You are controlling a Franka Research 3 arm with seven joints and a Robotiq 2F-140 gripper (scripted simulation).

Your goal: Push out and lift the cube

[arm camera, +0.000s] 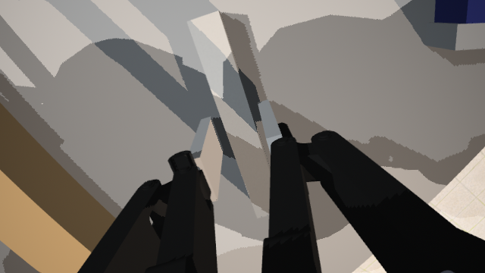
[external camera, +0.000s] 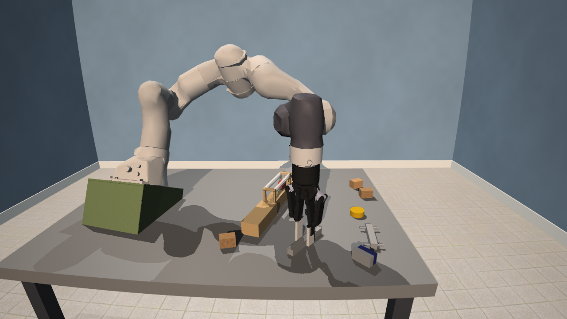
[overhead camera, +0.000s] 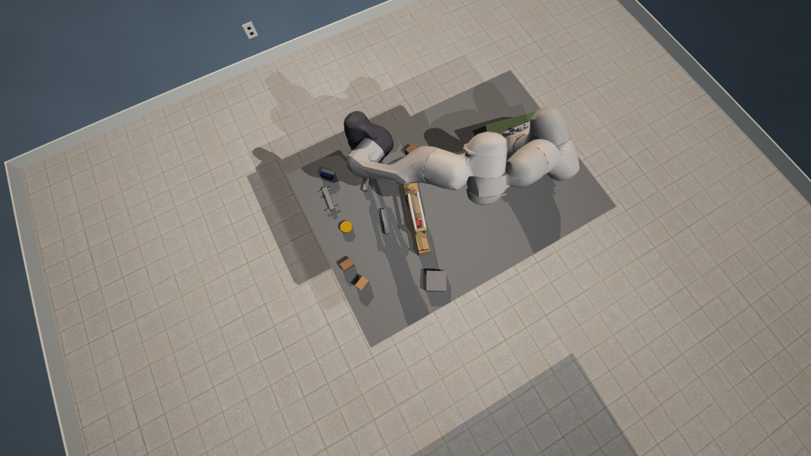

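Now: hand 3 cm above the long grey bar. From my hand the other things lie so: short grey bar (23 cm to the left, 6 cm ahead, 3 cm below); grey cross piece (21 cm ahead, 3 cm below); blue-grey block (15 cm ahead, 10 cm to the right, 2 cm below).
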